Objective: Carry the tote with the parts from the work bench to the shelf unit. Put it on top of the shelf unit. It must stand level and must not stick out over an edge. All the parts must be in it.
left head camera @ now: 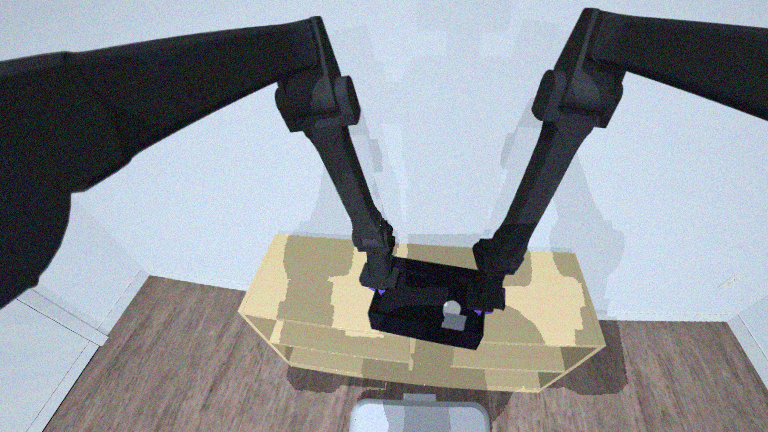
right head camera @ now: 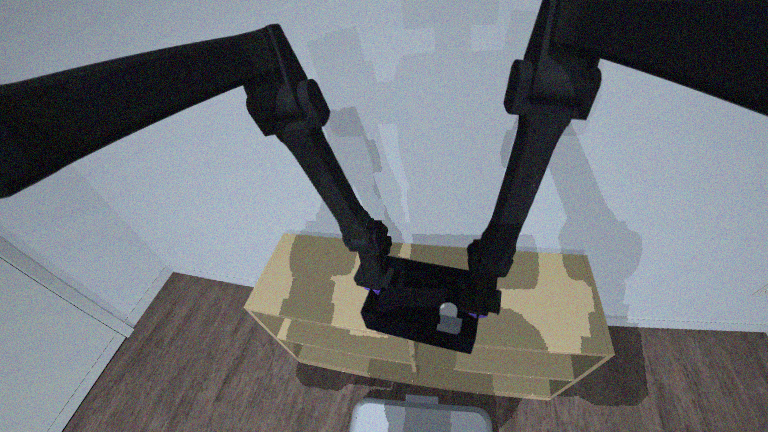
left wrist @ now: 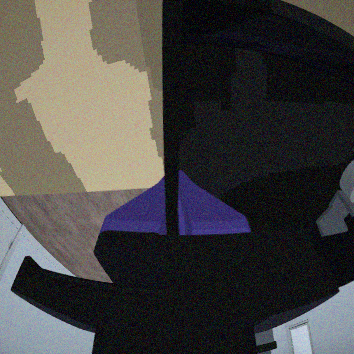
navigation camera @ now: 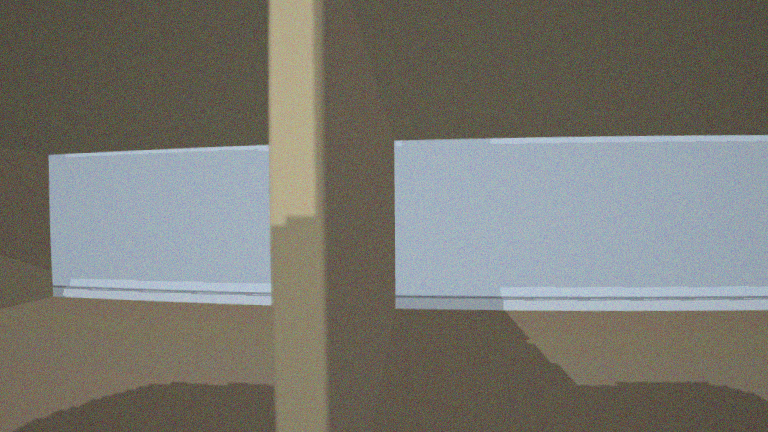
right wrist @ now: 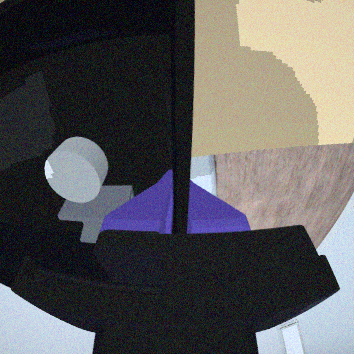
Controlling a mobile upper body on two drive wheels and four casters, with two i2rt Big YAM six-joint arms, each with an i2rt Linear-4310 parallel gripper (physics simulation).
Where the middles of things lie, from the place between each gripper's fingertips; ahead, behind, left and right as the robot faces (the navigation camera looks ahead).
Now: left hand 14 cm to the left of the black tote [right head camera: 410,308], 4 cm past it and 2 cm below it. Also, from my left hand: white cylinder [right wrist: 75,170]: 21 cm to the right, 5 cm behind, 1 cm below.
The white cylinder lies 20 mm ahead of my right hand, 80 mm to the left of it and 10 mm below it. Also, from my right hand: black tote 30 mm ahead, 150 mm to the left, 20 mm above.
